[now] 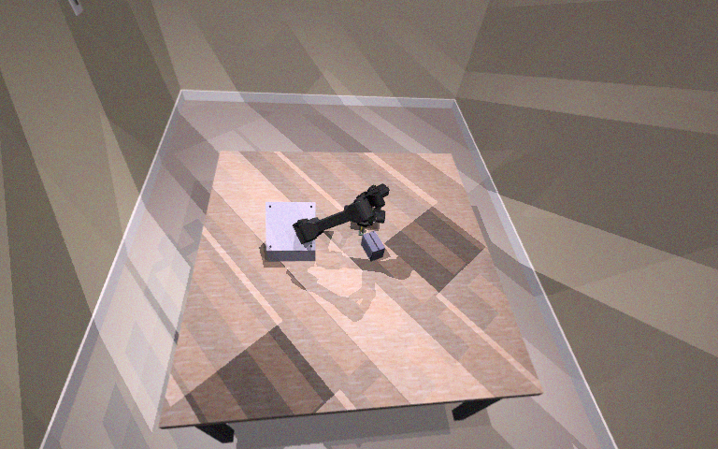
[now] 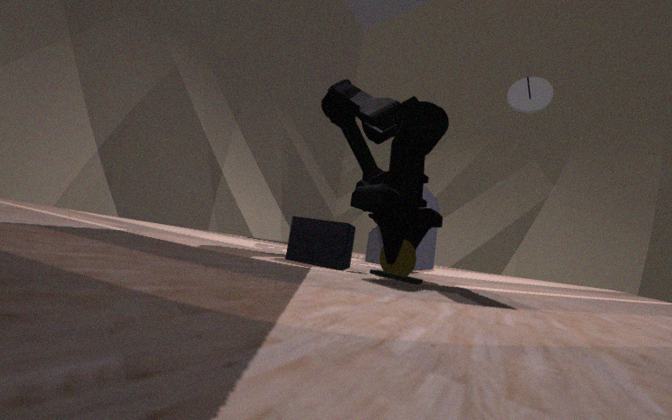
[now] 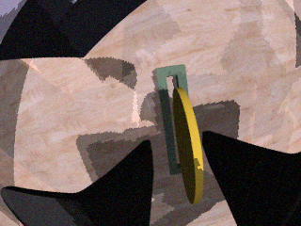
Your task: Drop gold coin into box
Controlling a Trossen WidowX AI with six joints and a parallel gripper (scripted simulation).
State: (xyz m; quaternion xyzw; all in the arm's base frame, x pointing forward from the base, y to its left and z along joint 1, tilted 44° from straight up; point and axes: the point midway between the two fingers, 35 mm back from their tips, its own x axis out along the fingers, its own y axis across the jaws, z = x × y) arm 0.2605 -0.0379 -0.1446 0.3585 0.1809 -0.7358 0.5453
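Right now my gripper tip is 1 cm below the gold coin.
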